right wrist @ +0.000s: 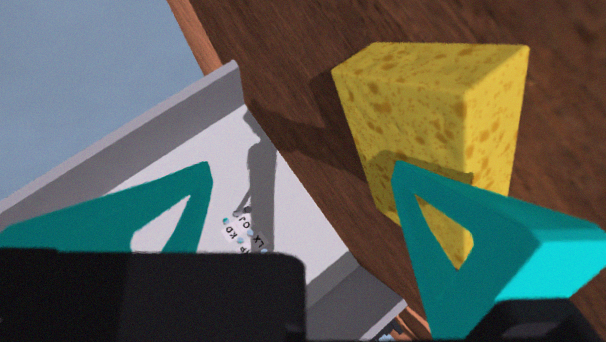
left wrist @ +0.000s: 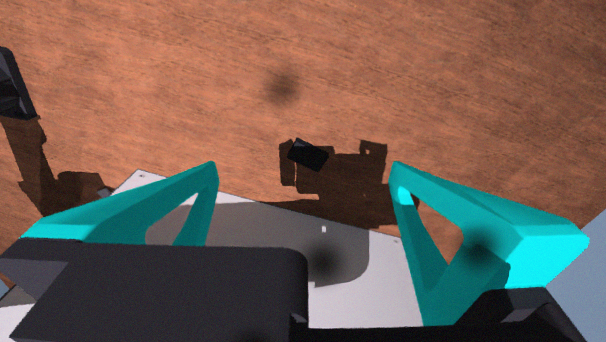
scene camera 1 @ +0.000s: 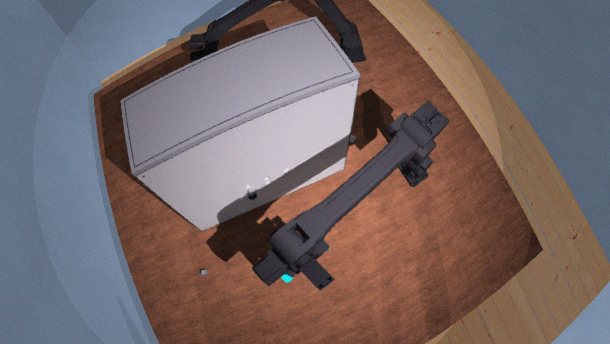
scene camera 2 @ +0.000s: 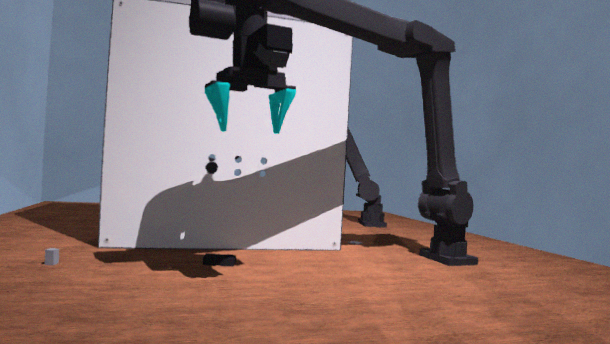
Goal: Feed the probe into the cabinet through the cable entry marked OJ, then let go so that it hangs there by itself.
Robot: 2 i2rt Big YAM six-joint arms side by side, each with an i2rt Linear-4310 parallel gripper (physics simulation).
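Where they show: left gripper, fingertip midpoint: [left wrist: 303, 171] [scene camera 2: 251, 132]; right gripper, fingertip midpoint: [right wrist: 302, 171]; left arm's base, link origin: [left wrist: 3, 81] [scene camera 1: 411, 169] [scene camera 2: 447, 259]; right arm's base, link origin: [scene camera 1: 352, 52] [scene camera 2: 372, 224].
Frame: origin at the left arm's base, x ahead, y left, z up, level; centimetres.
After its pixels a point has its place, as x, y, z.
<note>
The probe's round black end [scene camera 1: 252, 195] @[54.7, -13.9, 19.6] [scene camera 2: 211, 167] @[54.8, -13.6, 18.8] sits against the cabinet's outer panel [scene camera 1: 270, 145] @[45.2, -15.4, 40.0] [scene camera 2: 150, 100] @[68.4, -17.7, 32.8], at the lower left hole of two rows. In the right wrist view its small grey end [right wrist: 247, 209] @[52.8, -33.9, 13.8] shows inside, beside the label OJ [right wrist: 244, 222] @[51.3, -17.7, 17.6]; how far it reaches in is hard to tell. No finger touches it. My left gripper [scene camera 2: 250, 132] @[51.9, 10.6, 25.3] [left wrist: 303, 171] @[51.9, 10.6, 25.3] is open and empty, in front of the panel and above the holes. My right gripper [right wrist: 302, 171] @[50.9, -71.0, 7.4] is open and empty on the cabinet's open side; in scene camera 1 its fingers are hidden.
A large yellow sponge [right wrist: 420, 115] @[49.8, -75.2, 3.2] stands beside the cabinet's open side, partly behind a right finger. A black block [scene camera 2: 219, 260] @[54.1, -0.8, 1.0] [left wrist: 308, 155] @[53.8, -2.1, 1.5] lies on the table before the panel. A small grey block [scene camera 1: 203, 272] @[83.9, -4.0, 2.7] [scene camera 2: 51, 256] @[83.8, -3.2, 1.6] stands farther left.
</note>
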